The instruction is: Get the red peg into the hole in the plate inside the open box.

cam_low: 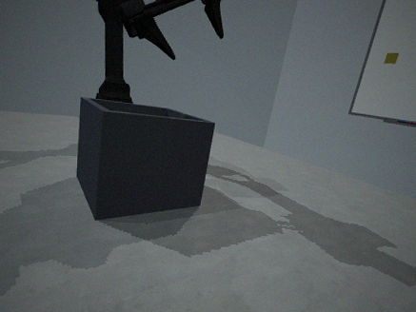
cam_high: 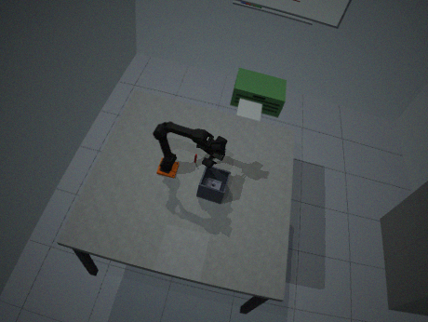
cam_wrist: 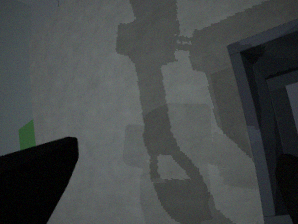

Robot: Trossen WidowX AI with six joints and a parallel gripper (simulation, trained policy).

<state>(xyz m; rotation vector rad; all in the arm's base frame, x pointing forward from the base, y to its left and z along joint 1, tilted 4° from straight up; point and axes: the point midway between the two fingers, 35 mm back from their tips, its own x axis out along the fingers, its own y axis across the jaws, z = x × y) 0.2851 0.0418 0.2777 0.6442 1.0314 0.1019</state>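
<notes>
Right now my gripper tip is 160 mm past the red peg, 90 mm to the right of it and 210 mm above it. Round my gripper tip: plate: 10 mm ahead, 80 mm to the right, 200 mm below.
</notes>
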